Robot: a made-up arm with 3 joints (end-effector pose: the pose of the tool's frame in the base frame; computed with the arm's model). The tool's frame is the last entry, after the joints. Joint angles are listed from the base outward.
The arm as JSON. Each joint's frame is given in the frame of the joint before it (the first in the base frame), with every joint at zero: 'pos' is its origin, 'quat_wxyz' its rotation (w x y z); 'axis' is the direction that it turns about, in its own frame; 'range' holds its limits. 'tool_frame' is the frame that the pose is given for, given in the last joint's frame.
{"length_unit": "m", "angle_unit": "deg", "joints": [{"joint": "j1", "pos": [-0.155, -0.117, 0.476], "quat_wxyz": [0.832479, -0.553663, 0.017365, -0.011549], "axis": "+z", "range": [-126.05, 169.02]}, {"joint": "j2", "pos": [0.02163, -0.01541, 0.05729], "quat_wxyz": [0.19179, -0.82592, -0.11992, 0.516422], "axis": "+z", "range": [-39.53, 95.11]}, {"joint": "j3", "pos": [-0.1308, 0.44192, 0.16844], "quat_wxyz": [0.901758, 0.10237, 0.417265, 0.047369], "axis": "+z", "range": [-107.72, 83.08]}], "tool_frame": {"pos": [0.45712, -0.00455, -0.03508], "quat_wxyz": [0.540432, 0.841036, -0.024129, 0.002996]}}
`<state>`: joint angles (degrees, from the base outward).
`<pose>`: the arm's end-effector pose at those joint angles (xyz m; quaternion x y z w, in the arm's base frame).
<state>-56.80 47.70 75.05</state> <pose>-1.0116 0.2030 0.6704 0.1665 -0.1146 0.9790 0.0264</pose>
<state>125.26 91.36 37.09</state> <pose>0.3423 0.4993 0.7192 -0.8872 -0.3187 0.2660 0.2014</pose>
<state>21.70 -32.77 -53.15</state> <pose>0.0519 -0.1391 0.4940 -0.3474 0.0145 0.6012 0.7194</pose>
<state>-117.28 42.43 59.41</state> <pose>-0.7329 0.3593 -0.0055 -0.2166 -0.1100 0.9687 0.0519</pose>
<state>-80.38 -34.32 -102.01</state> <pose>-0.3507 0.0418 0.3947 -0.7088 -0.4793 0.2815 0.4343</pose>
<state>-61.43 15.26 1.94</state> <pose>-0.5530 -0.3655 0.8387 -0.6071 0.0519 -0.6112 0.5051</pose>
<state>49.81 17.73 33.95</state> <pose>0.4402 -0.4346 0.8496 -0.8780 0.2451 0.0003 0.4112</pose>
